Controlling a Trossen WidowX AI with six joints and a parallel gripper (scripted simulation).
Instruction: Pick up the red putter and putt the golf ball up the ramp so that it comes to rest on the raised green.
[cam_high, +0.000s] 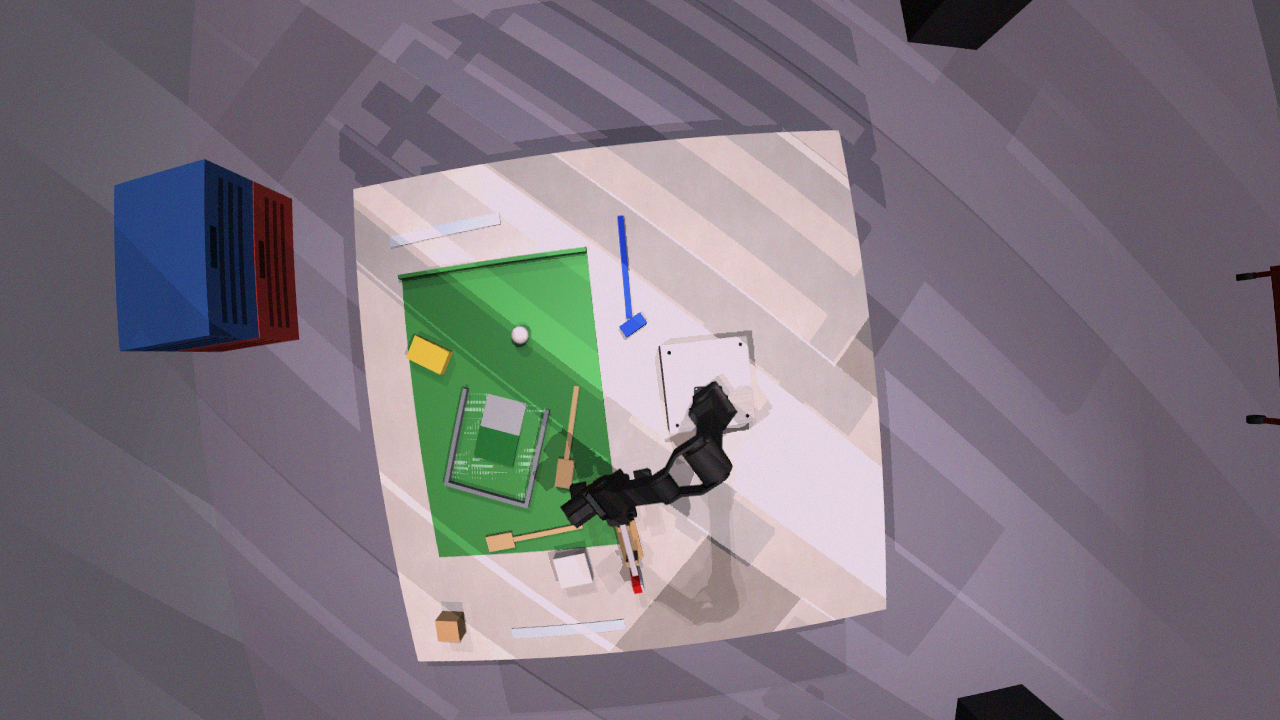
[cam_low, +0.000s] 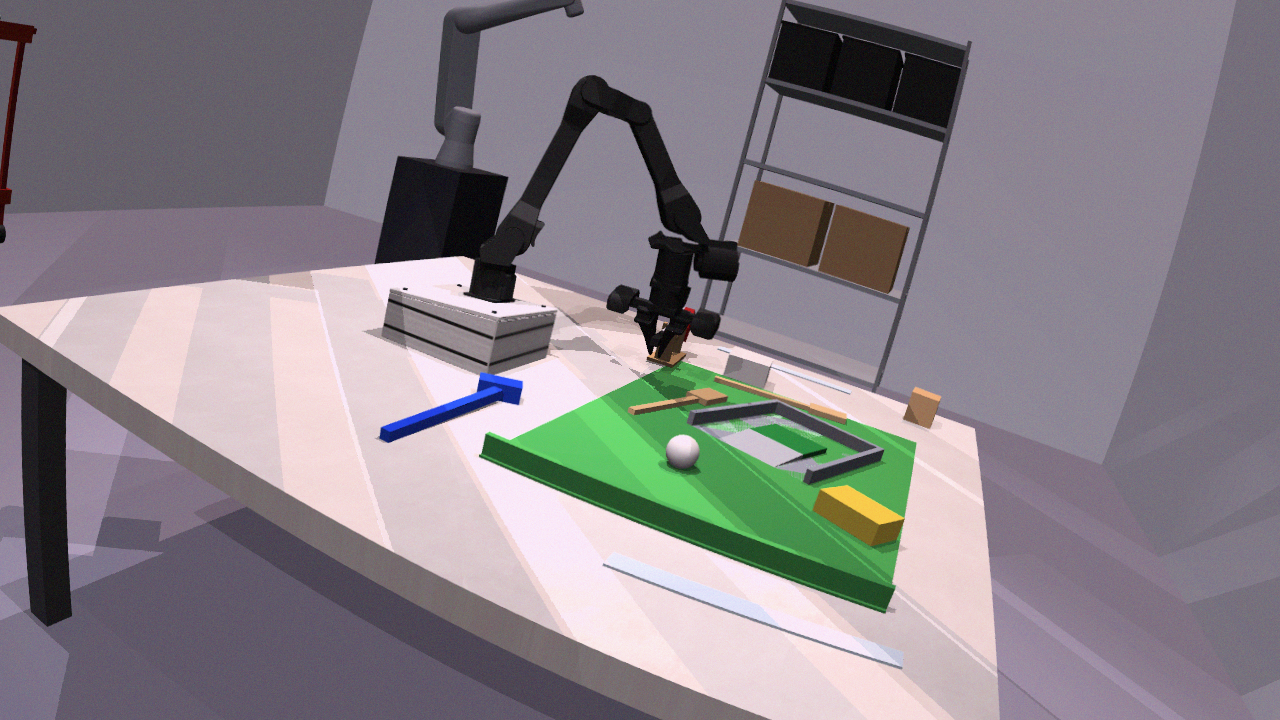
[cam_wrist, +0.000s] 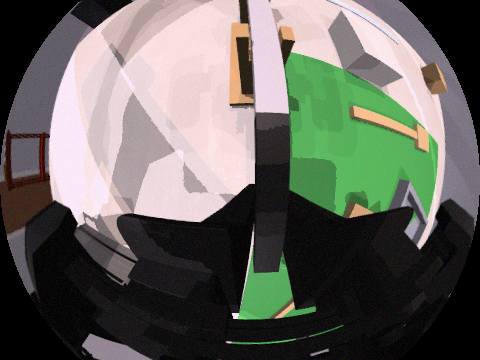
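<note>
My gripper tip is 50 mm past the blue putter, 500 mm to the left of it and 20 mm above it. The rest, counted from my gripper tip: green mat 260 mm ahead, 200 mm to the right, 30 mm below; then red putter 20 mm behind, 110 mm to the left, 30 mm above; then white golf ball 210 mm ahead, 380 mm to the right, 10 mm below.
</note>
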